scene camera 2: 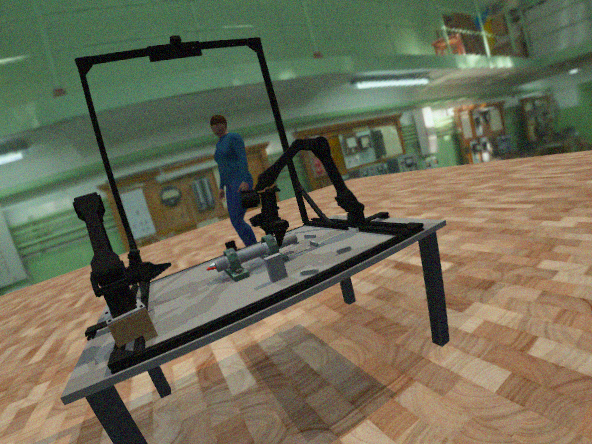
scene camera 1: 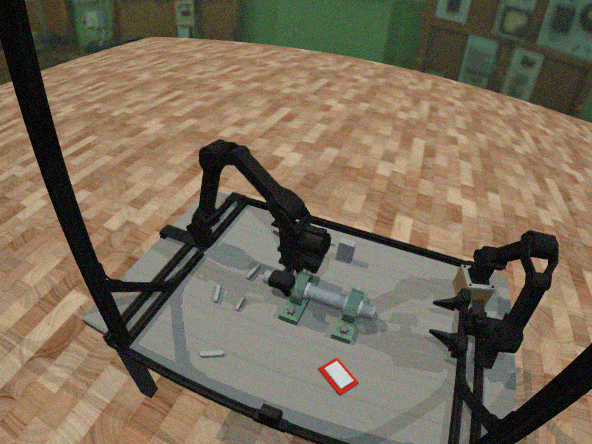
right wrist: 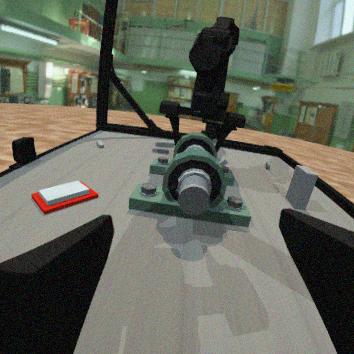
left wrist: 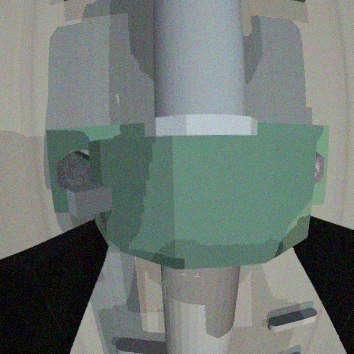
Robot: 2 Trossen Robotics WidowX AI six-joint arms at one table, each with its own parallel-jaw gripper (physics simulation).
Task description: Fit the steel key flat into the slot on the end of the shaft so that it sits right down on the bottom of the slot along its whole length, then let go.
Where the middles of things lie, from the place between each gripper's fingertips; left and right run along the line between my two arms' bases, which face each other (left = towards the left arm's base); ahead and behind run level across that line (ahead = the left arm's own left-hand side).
Now: the red-framed white card (scene camera 1: 335, 372) 15 cm behind my right hand, 21 cm to the left of it and 11 cm below it. Round my right hand: grey steel shaft (scene camera 1: 312, 292) (7 cm ahead, 30 cm to the left, 7 cm below); then grey block (right wrist: 303, 179) (28 cm ahead, 25 cm to the left, 8 cm below); then green bearing block (right wrist: 201, 139) (8 cm ahead, 36 cm to the left, 7 cm below).
The green bearing block lies 20 mm to the right of my left hand. Round my left hand: grey steel shaft (70 mm to the right, 20 mm behind); grey block (200 mm ahead, 130 mm to the right, 10 mm below); red-framed white card (240 mm behind, 170 mm to the right, 40 mm below).
